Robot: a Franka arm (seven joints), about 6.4 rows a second.
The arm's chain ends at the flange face. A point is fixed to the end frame.
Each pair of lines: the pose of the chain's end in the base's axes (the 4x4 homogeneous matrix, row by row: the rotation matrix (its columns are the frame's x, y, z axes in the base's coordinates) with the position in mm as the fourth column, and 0 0 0 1 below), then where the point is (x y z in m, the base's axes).
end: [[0.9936, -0.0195, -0.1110, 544.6], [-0.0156, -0.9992, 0.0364, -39.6], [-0.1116, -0.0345, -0.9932, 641.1], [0, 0, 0, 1]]
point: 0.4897 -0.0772 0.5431
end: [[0.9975, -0.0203, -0.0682, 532.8], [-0.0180, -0.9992, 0.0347, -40.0], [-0.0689, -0.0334, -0.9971, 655.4], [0, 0, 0, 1]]
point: 0.4821 -0.0777 0.5553
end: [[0.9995, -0.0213, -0.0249, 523.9], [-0.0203, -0.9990, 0.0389, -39.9], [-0.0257, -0.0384, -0.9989, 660.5], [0, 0, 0, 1]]
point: 0.4775 -0.0770 0.5581
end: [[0.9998, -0.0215, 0.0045, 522.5], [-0.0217, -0.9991, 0.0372, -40.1], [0.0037, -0.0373, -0.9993, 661.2], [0, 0, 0, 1]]
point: 0.4791 -0.0773 0.5575
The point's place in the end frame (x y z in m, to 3 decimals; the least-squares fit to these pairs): -0.043 0.042 0.102
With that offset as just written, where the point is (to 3 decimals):
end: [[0.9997, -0.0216, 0.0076, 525.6], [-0.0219, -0.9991, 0.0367, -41.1], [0.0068, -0.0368, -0.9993, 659.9], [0, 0, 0, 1]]
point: 0.482 -0.078 0.556
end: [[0.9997, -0.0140, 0.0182, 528.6], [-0.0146, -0.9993, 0.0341, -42.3], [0.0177, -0.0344, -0.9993, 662.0], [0, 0, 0, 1]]
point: 0.487 -0.080 0.558
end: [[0.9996, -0.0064, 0.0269, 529.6], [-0.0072, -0.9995, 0.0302, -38.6], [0.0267, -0.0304, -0.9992, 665.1], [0, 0, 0, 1]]
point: 0.489 -0.077 0.561
